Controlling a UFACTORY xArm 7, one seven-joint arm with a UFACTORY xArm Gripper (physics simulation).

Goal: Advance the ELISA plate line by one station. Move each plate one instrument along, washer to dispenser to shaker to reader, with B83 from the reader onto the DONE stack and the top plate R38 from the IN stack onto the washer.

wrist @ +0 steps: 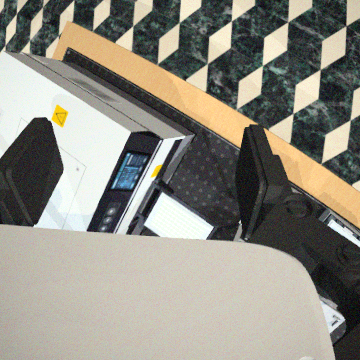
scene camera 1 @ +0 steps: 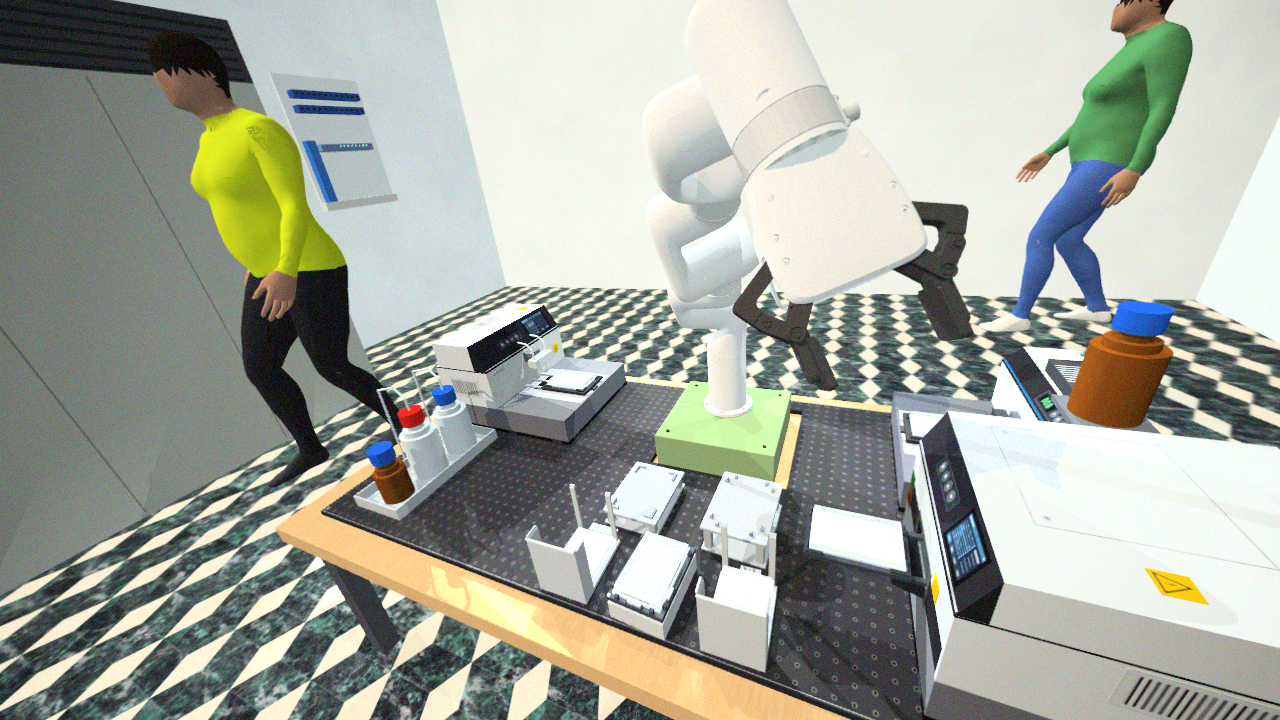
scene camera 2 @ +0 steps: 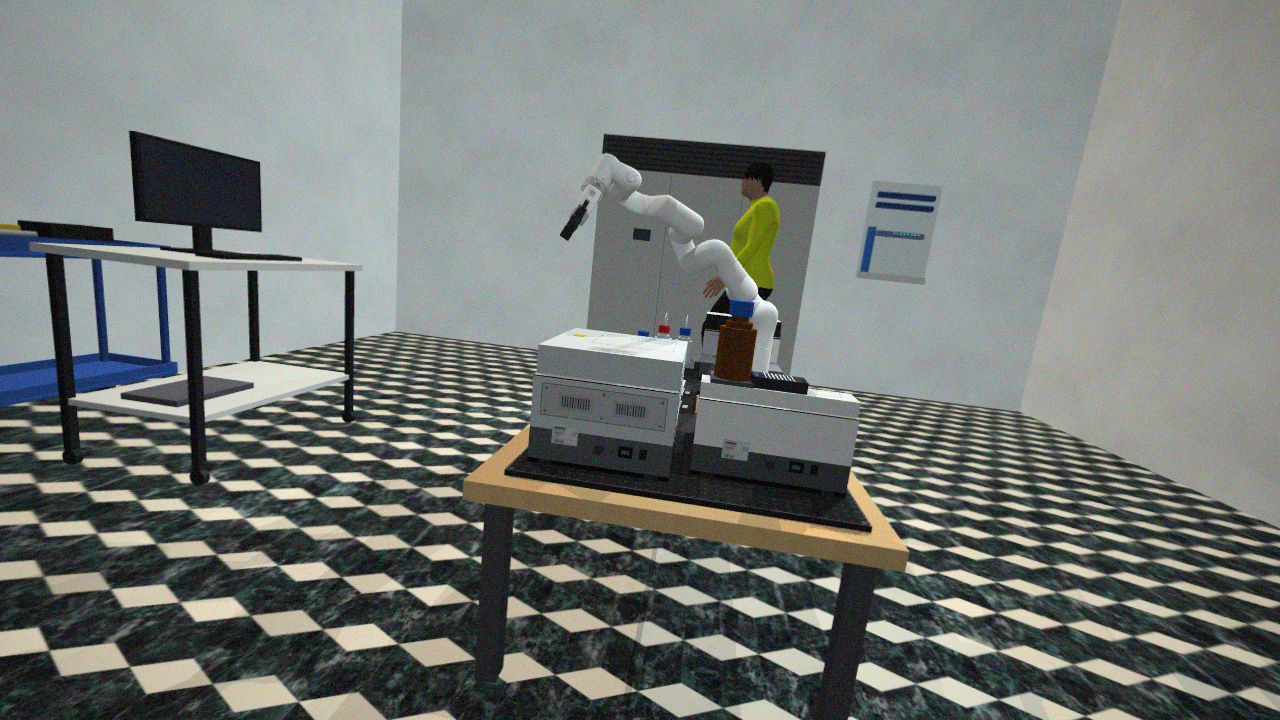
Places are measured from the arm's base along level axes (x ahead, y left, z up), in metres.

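Pixels of known places: gripper, fingertip midpoint: [wrist: 145, 146] [scene camera 1: 891, 364] [scene camera 2: 567, 233]; arm's base at its link origin: [scene camera 1: 727, 404].
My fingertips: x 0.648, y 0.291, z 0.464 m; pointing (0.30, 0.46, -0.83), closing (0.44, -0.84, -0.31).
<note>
For each thing: its top centre in the pictures, then the offset to it from my fingertips. "pt": a spot on its surface instead.
- white plate at its top centre: [scene camera 1: 856, 532] [wrist: 175, 226] dz -0.407, dx -0.245, dy +0.012 m
- large white instrument at its top centre: [scene camera 1: 1150, 505] [wrist: 30, 163] [scene camera 2: 622, 342] dz -0.268, dx -0.248, dy +0.298 m
- amber bottle at a spot on its surface: [scene camera 1: 1120, 376] pt dz -0.222, dx -0.489, dy +0.345 m
- rack at a spot on its surface: [scene camera 1: 384, 510] pt dz -0.521, dx -0.095, dy -0.953 m
My gripper [scene camera 1: 886, 360] [scene camera 2: 570, 234] [wrist: 145, 146] is open and empty, high above the bench. A white plate [scene camera 1: 857, 537] [wrist: 177, 217] lies on the extended tray of the large white instrument [scene camera 1: 1118, 501] [scene camera 2: 608, 402] [wrist: 90, 125] at the right. Another plate [scene camera 1: 570, 381] sits on the grey deck of the back-left instrument [scene camera 1: 492, 349]. A plate [scene camera 1: 651, 571] rests in a low holder at the front, between two upright white stack holders [scene camera 1: 563, 565] [scene camera 1: 735, 622]. Two low white stands [scene camera 1: 644, 495] [scene camera 1: 741, 508] are behind them. Plate labels are unreadable.
An amber bottle [scene camera 1: 1120, 376] [scene camera 2: 735, 349] stands on the back-right instrument [scene camera 2: 778, 429]. A rack [scene camera 1: 384, 510] of capped bottles is at the left. The arm's green base [scene camera 1: 723, 429] is at the back. One person [scene camera 1: 259, 197] is left of the bench, another [scene camera 1: 1114, 116] behind.
</note>
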